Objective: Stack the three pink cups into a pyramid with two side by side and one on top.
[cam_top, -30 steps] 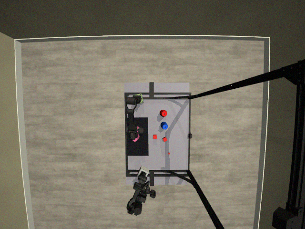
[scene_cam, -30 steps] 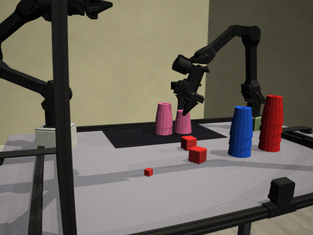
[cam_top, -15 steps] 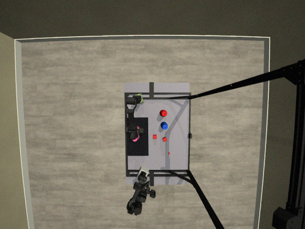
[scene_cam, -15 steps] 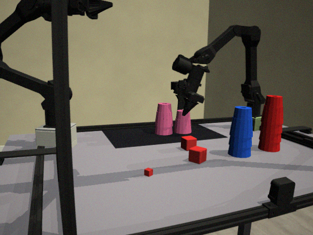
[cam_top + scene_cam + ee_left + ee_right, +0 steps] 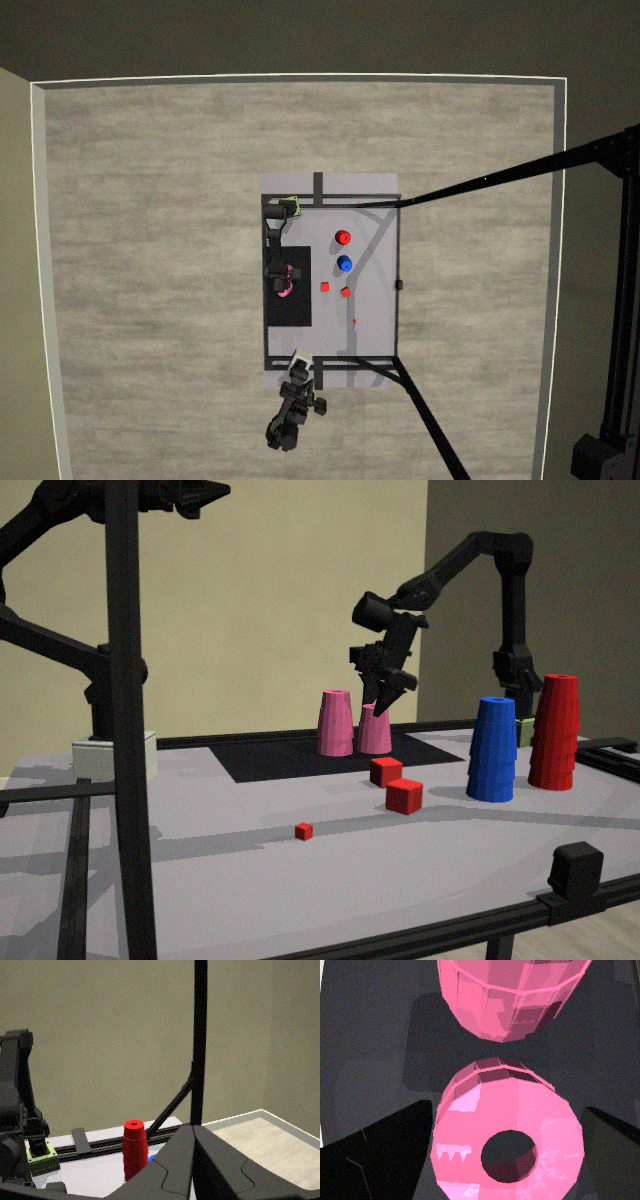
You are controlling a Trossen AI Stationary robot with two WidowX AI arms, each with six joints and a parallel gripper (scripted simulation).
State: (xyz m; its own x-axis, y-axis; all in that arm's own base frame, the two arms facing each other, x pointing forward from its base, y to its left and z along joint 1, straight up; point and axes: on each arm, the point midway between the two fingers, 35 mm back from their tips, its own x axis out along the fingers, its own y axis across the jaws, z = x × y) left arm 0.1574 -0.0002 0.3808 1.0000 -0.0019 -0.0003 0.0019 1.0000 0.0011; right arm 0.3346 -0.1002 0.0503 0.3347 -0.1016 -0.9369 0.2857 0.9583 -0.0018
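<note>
Right now the black mat is 9 cm to the left of my right hand and 11 cm below it. Round my right hand: red cube (36 cm behind, 31 cm to the left, 10 cm below).
</note>
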